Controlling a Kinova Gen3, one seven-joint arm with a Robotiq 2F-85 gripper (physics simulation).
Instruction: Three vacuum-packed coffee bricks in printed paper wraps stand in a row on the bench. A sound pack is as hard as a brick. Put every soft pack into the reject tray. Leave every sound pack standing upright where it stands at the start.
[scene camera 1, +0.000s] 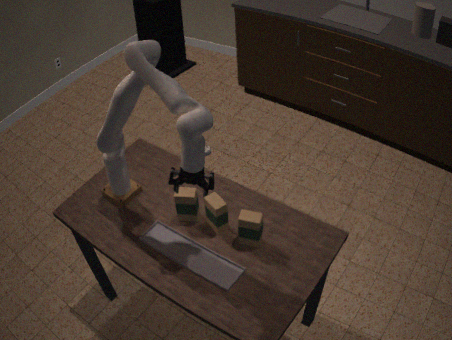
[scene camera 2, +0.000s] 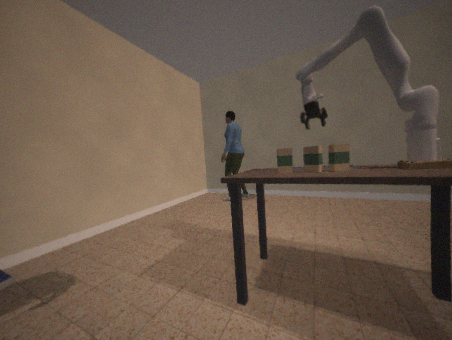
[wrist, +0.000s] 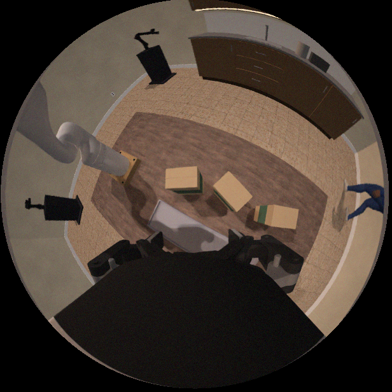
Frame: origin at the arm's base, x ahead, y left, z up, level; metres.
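Where they show: gripper, between the fingertips: (scene camera 1: 190, 193) (scene camera 2: 316, 127); arm's base, origin of its link: (scene camera 1: 121, 187) (scene camera 2: 422, 160).
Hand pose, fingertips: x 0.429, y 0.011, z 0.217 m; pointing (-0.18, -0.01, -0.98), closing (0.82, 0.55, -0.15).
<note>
Each offset is from my fingertips to the top centre of the thing. Level surfaces: height alone.
Three tan coffee bricks with green bands stand upright in a row on the bench: the one nearest the arm's base (scene camera 1: 186, 202) (scene camera 2: 339, 158) (wrist: 183, 178), the middle one {dy +0.097, dx +0.015, dz -0.110 m} (scene camera 1: 216, 211) (scene camera 2: 313, 159) (wrist: 232, 191), turned at an angle, and the far one {dy +0.111, dx +0.163, dz -0.110 m} (scene camera 1: 250, 225) (scene camera 2: 284, 160) (wrist: 281, 217). Their wraps look alike; which are soft cannot be told. The grey reject tray {dy -0.077, dx +0.026, dz -0.236 m} (scene camera 1: 217, 272) (wrist: 175, 220) lies beside the row with no pack in it. My gripper (scene camera 1: 192, 190) (scene camera 2: 315, 126) (wrist: 195, 238) is open and empty, pointing down, above the height of the packs and apart from them.
The wooden bench {dz -0.250 m} (scene camera 1: 295, 240) (scene camera 2: 380, 174) carries the arm's yellow base plate (scene camera 1: 131, 194) (wrist: 130, 170) at one end. A person in a light blue top (scene camera 2: 233, 140) stands beyond the bench. A drawer cabinet (scene camera 1: 320, 75) (wrist: 260, 72) stands along the wall.
</note>
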